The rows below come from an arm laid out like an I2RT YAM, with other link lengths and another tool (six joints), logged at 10 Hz.
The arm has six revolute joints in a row. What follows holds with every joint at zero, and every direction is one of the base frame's.
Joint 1 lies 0.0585 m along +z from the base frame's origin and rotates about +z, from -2.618 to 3.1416 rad.
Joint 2 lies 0.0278 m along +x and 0.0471 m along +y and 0.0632 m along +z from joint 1 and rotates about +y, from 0 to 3.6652 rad.
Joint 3 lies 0.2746 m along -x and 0.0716 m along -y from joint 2 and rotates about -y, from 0 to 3.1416 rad.
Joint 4 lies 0.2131 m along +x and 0.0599 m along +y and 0.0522 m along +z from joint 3 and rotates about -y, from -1.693 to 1.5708 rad.
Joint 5 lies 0.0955 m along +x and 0.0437 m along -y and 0.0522 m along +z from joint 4 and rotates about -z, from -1.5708 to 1.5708 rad.
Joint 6 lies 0.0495 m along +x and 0.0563 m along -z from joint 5 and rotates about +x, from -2.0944 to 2.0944 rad.
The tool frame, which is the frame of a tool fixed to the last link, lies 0.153 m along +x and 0.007 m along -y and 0.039 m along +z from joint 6; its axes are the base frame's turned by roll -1.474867, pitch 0.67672 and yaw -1.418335 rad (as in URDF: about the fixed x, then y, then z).
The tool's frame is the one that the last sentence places.
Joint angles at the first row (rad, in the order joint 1, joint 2, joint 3, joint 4, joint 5, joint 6):
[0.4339, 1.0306, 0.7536, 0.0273, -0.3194, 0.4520]
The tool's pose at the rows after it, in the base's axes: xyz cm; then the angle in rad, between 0 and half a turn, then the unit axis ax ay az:
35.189, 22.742, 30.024, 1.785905, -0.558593, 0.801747, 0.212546
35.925, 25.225, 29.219, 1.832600, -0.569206, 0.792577, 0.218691
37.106, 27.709, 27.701, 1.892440, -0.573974, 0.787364, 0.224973
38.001, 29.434, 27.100, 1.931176, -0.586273, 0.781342, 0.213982
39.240, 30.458, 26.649, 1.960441, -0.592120, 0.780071, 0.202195
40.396, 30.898, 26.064, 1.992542, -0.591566, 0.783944, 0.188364
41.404, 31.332, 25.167, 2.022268, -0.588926, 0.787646, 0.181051
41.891, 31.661, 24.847, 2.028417, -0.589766, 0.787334, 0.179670
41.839, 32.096, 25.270, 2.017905, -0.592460, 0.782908, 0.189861
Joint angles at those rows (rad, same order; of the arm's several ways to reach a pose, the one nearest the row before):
[0.4944, 1.1176, 0.8206, 0.0117, -0.3176, 0.4376]
[0.5453, 1.2070, 0.8837, -0.0030, -0.2975, 0.4337]
[0.5819, 1.3180, 0.9554, -0.0183, -0.2888, 0.4350]
[0.6096, 1.3950, 1.0369, -0.0640, -0.2663, 0.4120]
[0.6166, 1.4645, 1.1155, -0.1067, -0.2527, 0.3929]
[0.6167, 1.5202, 1.1859, -0.1585, -0.2351, 0.3811]
[0.6155, 1.5726, 1.2362, -0.1887, -0.2262, 0.3774]
[0.6151, 1.5975, 1.2549, -0.1892, -0.2260, 0.3740]
[0.6163, 1.6003, 1.2594, -0.1771, -0.2426, 0.3771]

